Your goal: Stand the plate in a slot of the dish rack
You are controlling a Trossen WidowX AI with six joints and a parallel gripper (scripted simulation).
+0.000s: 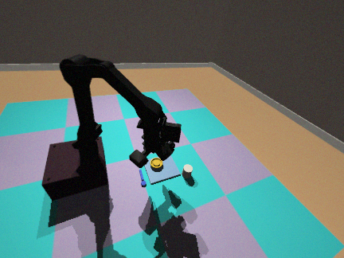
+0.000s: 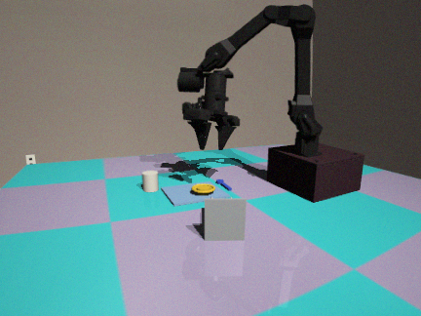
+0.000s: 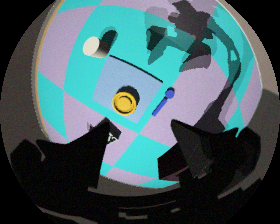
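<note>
Now: gripper tip 10 cm above the yellow plate, 4 cm short of it and 3 cm to the right of it. From my gripper tip the other things lie so: blue stick 11 cm below, 5 cm behind, 2 cm to the right; then cream cup 15 cm ahead, 9 cm below, 8 cm to the right; then pale blue mat 11 cm below, 6 cm ahead.
</note>
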